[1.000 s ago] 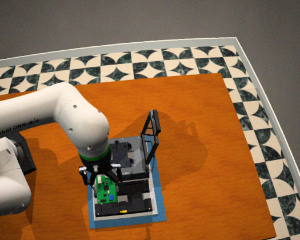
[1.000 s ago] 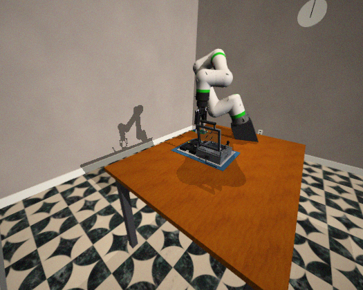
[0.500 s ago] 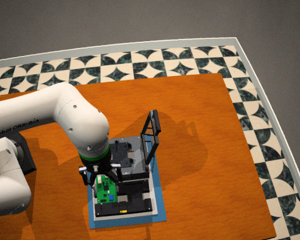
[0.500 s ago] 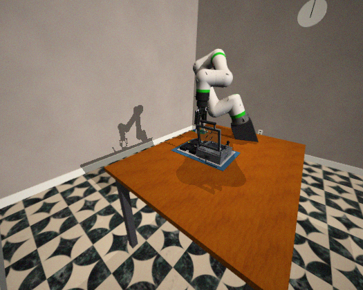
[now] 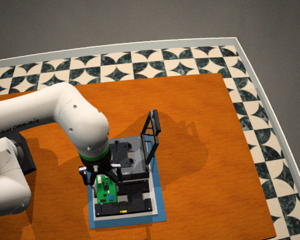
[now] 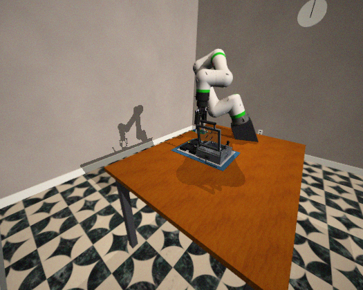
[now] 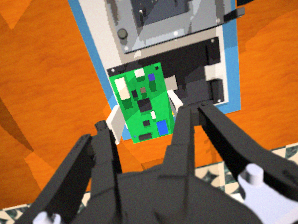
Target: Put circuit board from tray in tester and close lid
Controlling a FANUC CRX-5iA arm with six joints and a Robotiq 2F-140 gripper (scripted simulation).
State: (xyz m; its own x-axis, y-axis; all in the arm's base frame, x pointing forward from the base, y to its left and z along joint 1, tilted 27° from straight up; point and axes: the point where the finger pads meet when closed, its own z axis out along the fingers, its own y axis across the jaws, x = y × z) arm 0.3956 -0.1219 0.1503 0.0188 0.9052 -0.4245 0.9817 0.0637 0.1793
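The latch hook is 230 mm to the left of my hand and 50 mm below it. Round my hand: tester lid (190 mm ahead, 170 mm to the left, 40 mm above); then green circuit board (20 mm below).
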